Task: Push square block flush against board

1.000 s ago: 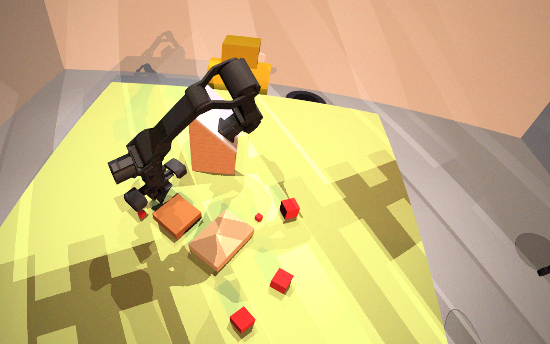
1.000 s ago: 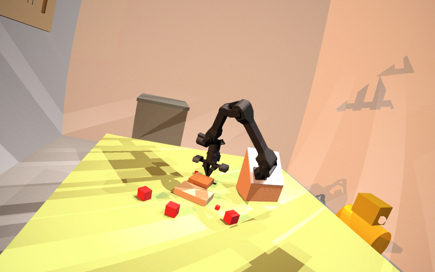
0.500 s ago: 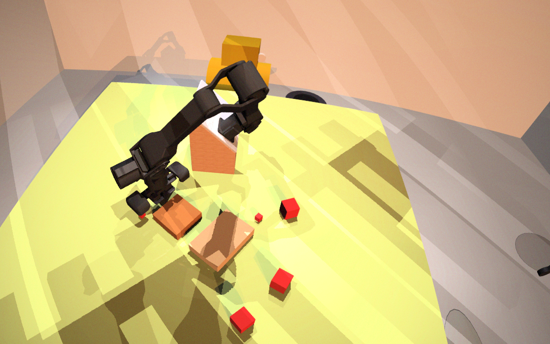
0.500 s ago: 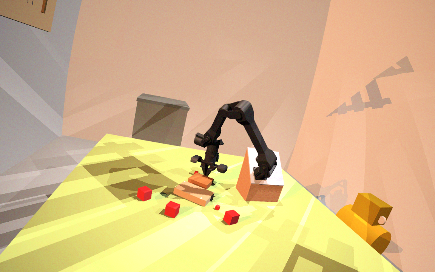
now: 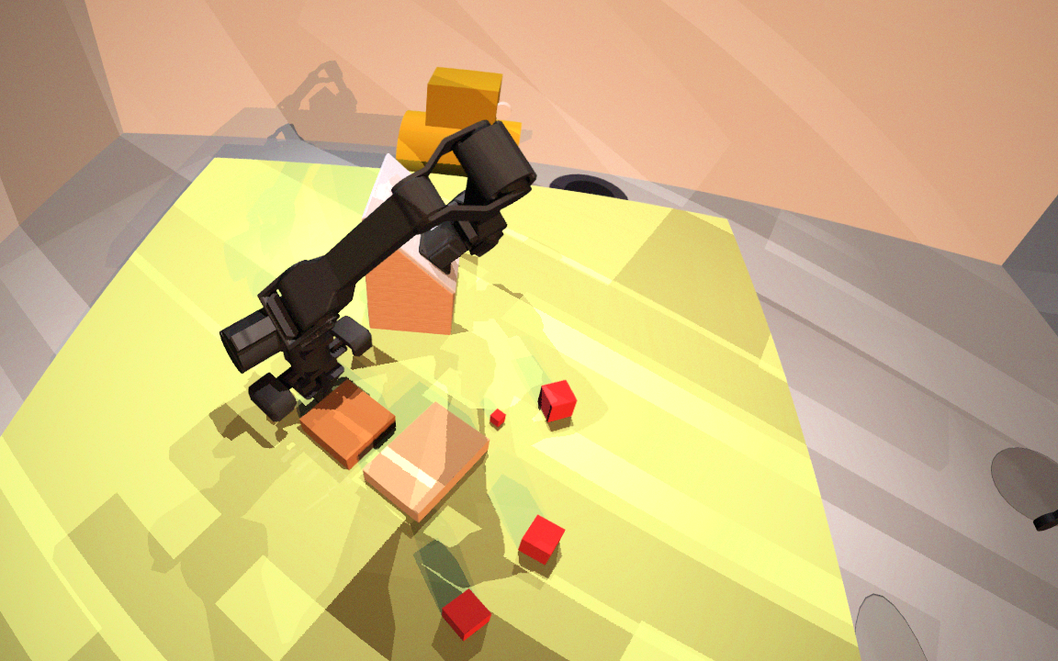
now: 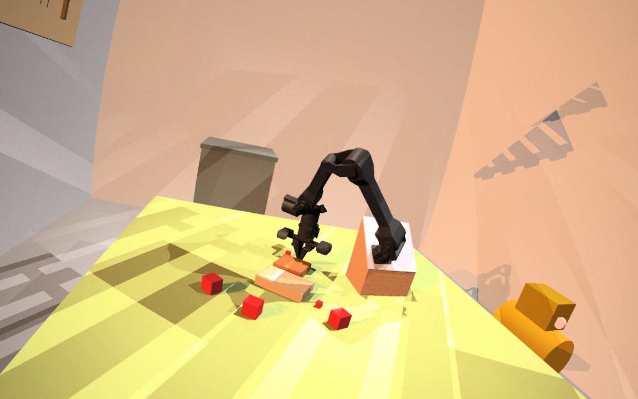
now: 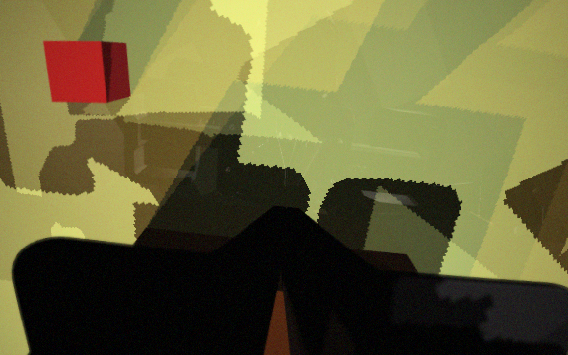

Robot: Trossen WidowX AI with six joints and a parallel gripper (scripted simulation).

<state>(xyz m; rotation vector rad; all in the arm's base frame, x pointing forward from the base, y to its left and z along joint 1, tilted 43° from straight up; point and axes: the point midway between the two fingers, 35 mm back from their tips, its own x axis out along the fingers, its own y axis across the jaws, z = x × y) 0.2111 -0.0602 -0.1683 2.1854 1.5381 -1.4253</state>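
Right now the square block is 40 mm ahead of my gripper tip, 50 mm to the left of it and 10 mm above it. From my gripper tip the other things lie so: board: 90 mm ahead, 160 mm to the left, 10 mm above.
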